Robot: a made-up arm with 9 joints.
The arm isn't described. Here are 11 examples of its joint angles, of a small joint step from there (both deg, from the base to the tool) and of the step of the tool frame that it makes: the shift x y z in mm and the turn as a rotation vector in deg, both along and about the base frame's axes.
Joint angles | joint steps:
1: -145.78 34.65 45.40 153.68 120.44 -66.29 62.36 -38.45 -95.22 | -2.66 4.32 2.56 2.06 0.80 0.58 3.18 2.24 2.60
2: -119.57 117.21 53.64 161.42 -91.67 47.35 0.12 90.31 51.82 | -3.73 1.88 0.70 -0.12 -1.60 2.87 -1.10 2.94 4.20
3: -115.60 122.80 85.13 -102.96 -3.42 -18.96 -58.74 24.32 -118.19 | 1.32 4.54 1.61 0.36 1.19 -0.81 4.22 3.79 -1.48
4: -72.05 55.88 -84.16 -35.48 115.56 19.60 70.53 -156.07 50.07 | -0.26 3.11 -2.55 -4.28 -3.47 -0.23 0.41 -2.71 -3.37
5: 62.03 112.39 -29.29 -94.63 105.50 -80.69 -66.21 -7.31 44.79 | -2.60 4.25 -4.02 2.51 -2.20 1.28 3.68 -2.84 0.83
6: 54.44 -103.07 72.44 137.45 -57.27 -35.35 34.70 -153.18 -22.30 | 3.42 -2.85 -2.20 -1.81 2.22 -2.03 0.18 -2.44 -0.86
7: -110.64 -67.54 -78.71 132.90 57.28 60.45 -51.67 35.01 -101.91 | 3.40 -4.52 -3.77 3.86 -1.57 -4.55 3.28 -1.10 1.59
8: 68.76 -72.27 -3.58 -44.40 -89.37 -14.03 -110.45 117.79 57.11 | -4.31 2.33 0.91 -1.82 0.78 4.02 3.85 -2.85 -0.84
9: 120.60 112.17 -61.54 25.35 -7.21 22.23 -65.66 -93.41 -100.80 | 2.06 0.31 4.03 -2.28 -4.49 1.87 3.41 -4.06 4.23
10: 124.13 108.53 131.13 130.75 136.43 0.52 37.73 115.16 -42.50 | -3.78 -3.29 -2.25 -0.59 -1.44 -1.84 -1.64 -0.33 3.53
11: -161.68 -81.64 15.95 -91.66 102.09 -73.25 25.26 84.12 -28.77 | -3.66 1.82 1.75 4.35 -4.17 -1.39 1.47 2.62 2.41
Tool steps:
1: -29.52 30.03 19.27 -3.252 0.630 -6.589
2: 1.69 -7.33 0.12 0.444 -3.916 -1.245
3: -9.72 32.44 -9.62 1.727 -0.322 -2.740
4: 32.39 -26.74 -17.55 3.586 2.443 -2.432
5: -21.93 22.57 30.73 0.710 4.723 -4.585
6: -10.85 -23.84 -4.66 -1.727 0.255 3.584
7: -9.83 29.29 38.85 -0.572 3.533 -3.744
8: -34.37 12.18 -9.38 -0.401 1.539 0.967
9: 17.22 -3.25 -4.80 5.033 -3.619 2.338
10: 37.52 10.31 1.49 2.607 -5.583 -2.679
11: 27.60 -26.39 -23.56 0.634 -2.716 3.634
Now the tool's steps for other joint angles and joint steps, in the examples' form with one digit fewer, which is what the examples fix.
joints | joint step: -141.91 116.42 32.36 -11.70 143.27 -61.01 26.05 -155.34 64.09 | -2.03 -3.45 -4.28 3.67 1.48 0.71 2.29 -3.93 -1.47
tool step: -0.9 24.2 -41.8 3.55 3.60 2.00
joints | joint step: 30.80 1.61 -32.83 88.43 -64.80 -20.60 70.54 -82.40 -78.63 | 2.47 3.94 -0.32 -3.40 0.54 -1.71 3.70 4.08 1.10
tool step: 8.2 40.1 -14.5 -2.01 2.16 3.66
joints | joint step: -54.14 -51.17 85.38 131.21 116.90 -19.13 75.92 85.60 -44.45 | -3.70 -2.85 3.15 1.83 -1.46 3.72 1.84 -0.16 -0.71
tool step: -7.2 43.6 17.7 -4.86 -1.96 -1.98
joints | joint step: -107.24 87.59 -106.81 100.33 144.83 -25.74 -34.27 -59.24 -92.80 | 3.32 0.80 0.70 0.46 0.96 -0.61 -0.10 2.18 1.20
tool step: -5.1 31.1 14.5 -0.69 -1.21 1.94
